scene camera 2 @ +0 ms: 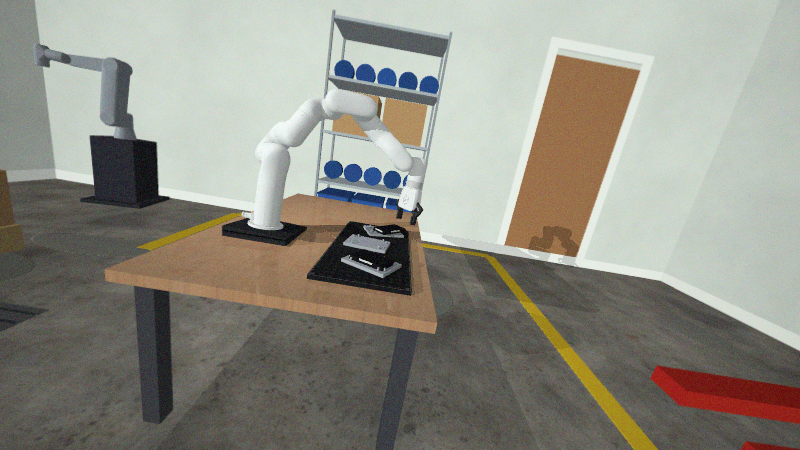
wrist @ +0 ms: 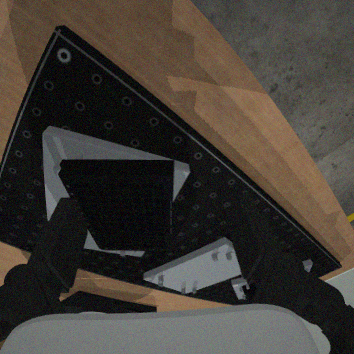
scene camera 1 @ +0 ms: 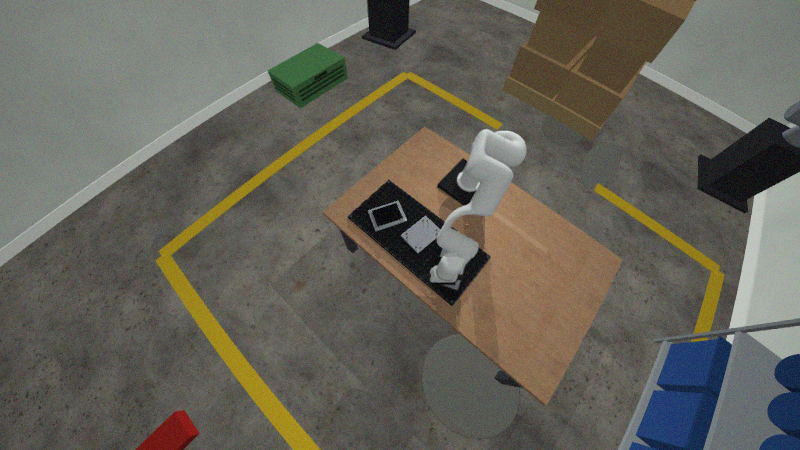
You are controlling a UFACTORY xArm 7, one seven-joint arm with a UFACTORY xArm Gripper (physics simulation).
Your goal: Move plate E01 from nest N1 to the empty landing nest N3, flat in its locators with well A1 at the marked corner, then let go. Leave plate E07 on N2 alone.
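Black plate E01 [scene camera 2: 389, 229] [wrist: 120, 205] rests on grey nest N1 [scene camera 2: 370, 231] [wrist: 100, 145], turned askew to the nest's edges; its label and well A1 cannot be made out. The arm hides the plate in scene camera 1. My gripper [scene camera 2: 407, 216] [wrist: 157, 211] is open and empty above N1, its left finger over the plate's left side and its right finger beyond the plate's right side. Empty grey nest N3 [scene camera 1: 419, 235] [scene camera 2: 366, 243] [wrist: 200, 265], with small locators, lies in the middle. Black plate E07 [scene camera 1: 386, 213] [scene camera 2: 374, 259] sits on nest N2 [scene camera 1: 391, 225] [scene camera 2: 386, 272] at the far end.
The nests stand on a black perforated board [scene camera 1: 360, 215] [scene camera 2: 358, 282] [wrist: 155, 137] along one edge of the wooden table [scene camera 1: 553, 291] [scene camera 2: 195, 274] [wrist: 145, 45]. The arm's black base plate [scene camera 1: 452, 177] [scene camera 2: 268, 235] stands beside the board. Floor shows past the table edge.
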